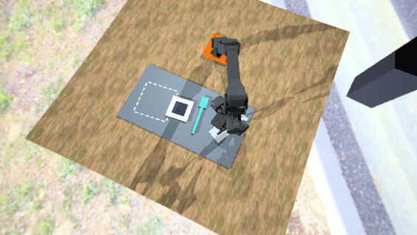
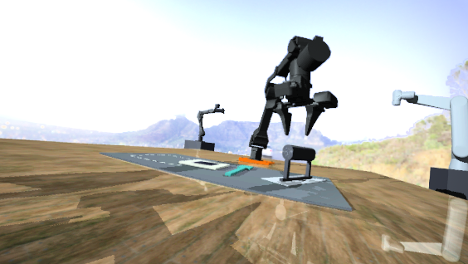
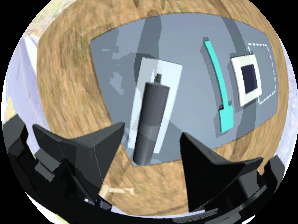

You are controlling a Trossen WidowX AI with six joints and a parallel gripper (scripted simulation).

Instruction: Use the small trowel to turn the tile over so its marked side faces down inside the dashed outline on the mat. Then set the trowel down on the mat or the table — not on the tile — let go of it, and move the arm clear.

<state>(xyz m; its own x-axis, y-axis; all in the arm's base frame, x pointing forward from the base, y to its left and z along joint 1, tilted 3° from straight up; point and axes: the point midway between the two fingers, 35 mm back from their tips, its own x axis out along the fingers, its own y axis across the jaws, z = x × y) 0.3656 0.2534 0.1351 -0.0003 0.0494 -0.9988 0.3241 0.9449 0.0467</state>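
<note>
The trowel is 4 cm behind my gripper tip, 2 cm to the left of it and 8 cm below it. Round my gripper tip: grey mat (4 cm ahead, 21 cm to the right, 13 cm below); tile (4 cm ahead, 25 cm to the right, 11 cm below); teal flat tool (1 cm behind, 15 cm to the right, 11 cm below).
</note>
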